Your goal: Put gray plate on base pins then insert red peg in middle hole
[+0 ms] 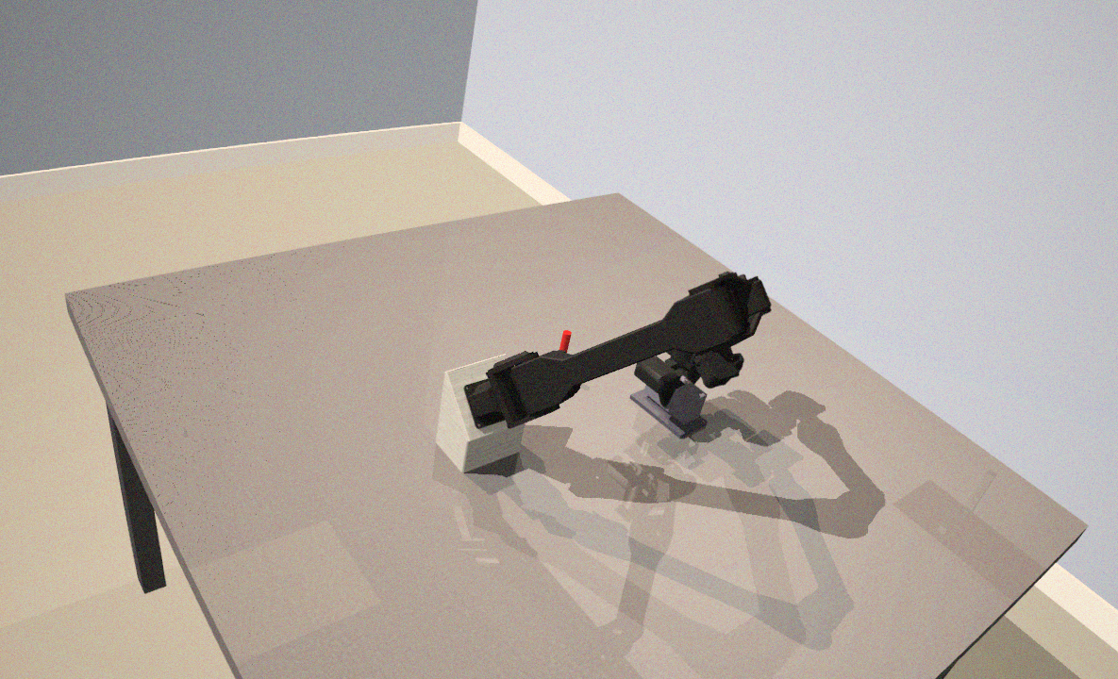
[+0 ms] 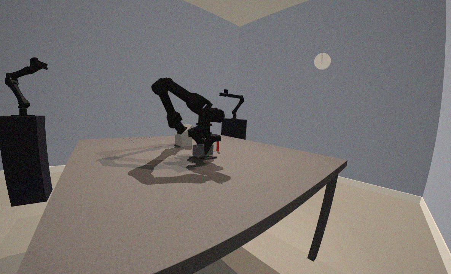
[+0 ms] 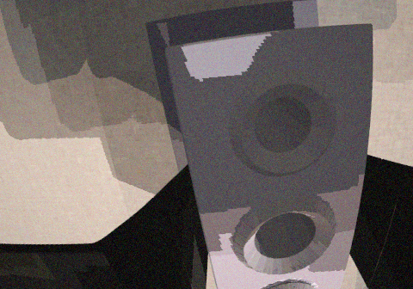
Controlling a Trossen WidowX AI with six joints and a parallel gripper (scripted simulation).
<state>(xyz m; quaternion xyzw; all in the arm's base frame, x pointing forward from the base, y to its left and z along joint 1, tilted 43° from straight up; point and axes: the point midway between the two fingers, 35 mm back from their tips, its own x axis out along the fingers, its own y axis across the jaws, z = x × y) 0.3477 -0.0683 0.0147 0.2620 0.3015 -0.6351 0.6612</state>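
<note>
Right now the dark base is 10 mm below my gripper tip. Round my gripper tip: red peg (110 mm behind, 170 mm to the left, 20 mm above); gray plate (30 mm above).
</note>
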